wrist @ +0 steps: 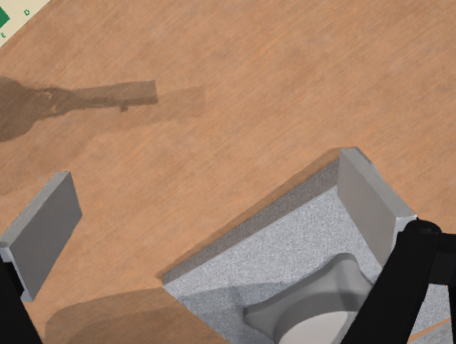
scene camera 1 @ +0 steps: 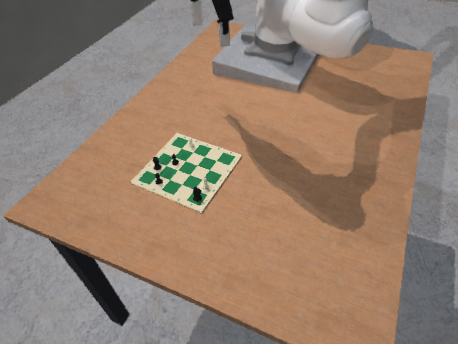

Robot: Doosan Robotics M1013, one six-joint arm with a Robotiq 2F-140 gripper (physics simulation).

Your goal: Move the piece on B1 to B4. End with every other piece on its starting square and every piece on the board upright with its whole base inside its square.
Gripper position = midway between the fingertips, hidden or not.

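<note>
Visible to me: my gripper (wrist: 206, 183); a chessboard (scene camera 1: 205, 160).
</note>
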